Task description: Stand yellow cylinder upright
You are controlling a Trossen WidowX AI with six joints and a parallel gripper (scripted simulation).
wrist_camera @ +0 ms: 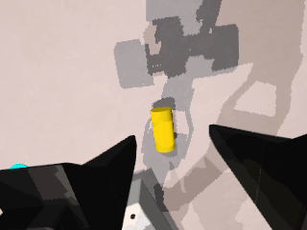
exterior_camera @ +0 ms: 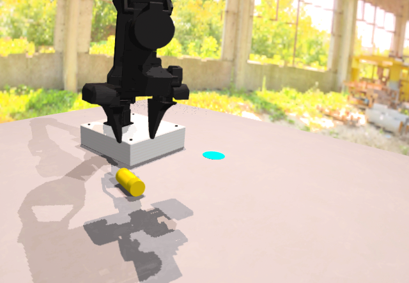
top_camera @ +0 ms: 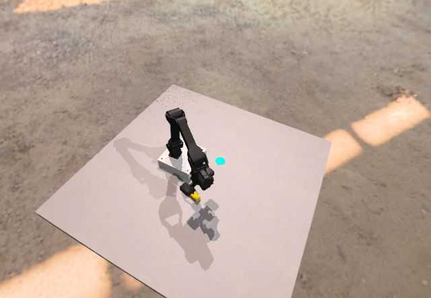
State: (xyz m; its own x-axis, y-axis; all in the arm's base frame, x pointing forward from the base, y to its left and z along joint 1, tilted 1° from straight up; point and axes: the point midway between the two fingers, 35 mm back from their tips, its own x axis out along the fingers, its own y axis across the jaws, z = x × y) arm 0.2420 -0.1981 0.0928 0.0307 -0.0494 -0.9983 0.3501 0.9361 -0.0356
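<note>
The yellow tall cylinder lies 3 cm behind my gripper tip, 1 cm to the left of it and 10 cm below it. From my gripper tip the other things lie so: cyan circle (1 cm ahead, 31 cm to the left, 11 cm below).
</note>
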